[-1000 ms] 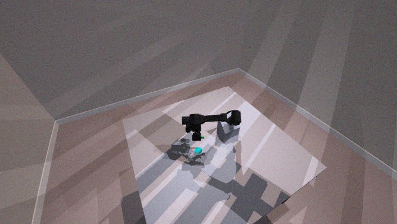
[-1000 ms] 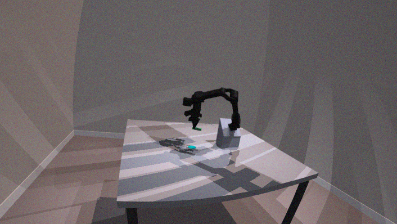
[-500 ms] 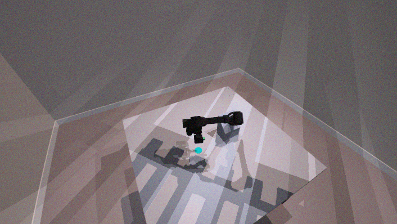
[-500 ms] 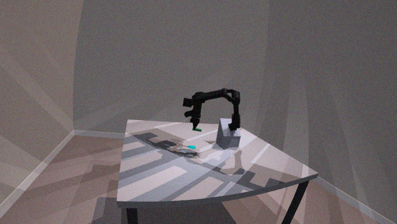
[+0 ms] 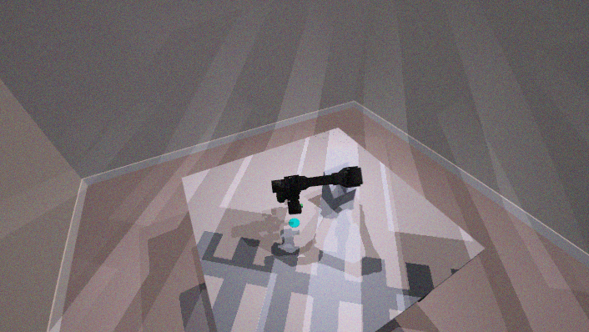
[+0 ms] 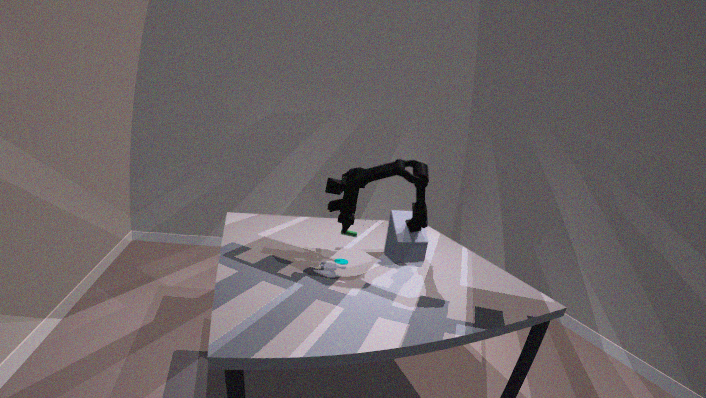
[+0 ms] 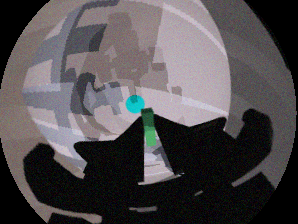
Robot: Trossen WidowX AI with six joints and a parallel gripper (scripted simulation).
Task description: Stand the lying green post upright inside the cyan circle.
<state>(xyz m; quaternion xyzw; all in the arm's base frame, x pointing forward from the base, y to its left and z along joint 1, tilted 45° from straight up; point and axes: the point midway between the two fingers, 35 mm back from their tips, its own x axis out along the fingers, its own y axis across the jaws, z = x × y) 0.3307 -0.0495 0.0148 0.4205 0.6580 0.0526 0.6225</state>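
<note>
The cyan circle lies 20 mm to the left of my gripper tip and 130 mm below it. Round my gripper tip: green post (20 mm behind, 10 mm to the left).
</note>
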